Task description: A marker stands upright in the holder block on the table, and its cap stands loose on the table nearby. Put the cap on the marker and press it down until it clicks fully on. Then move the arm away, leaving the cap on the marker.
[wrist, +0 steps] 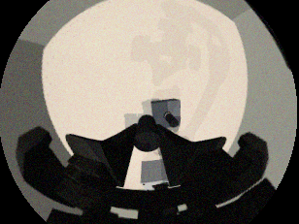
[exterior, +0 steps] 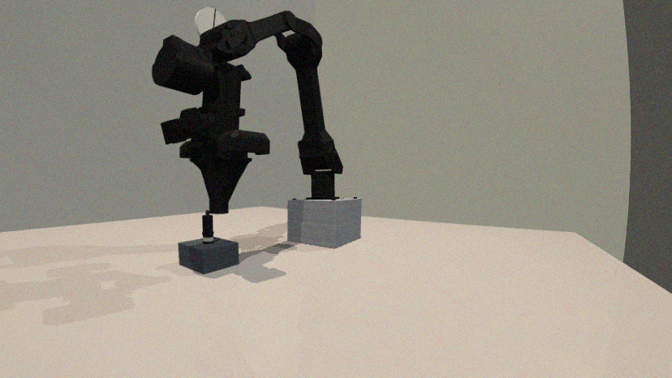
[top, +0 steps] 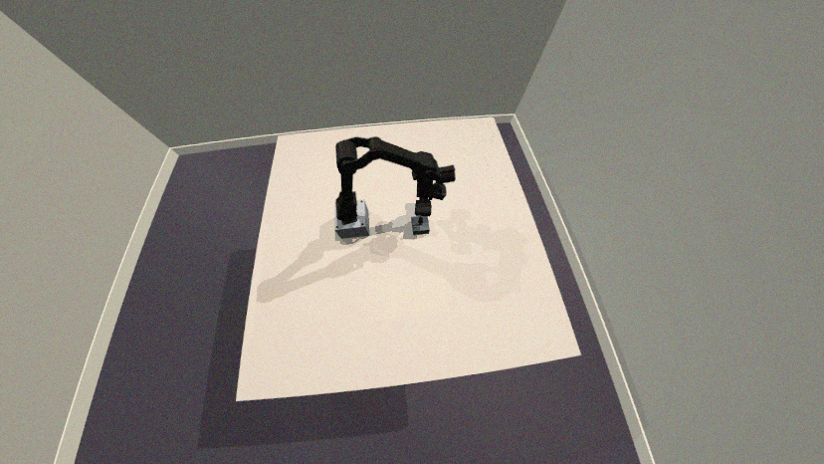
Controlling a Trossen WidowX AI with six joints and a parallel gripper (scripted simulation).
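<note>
Now: the dark holder block 90 mm below my gripper tip, 50 mm to the right of it and 20 mm behind it. From my gripper tip the other things lie so: black cap: 10 mm above.
</note>
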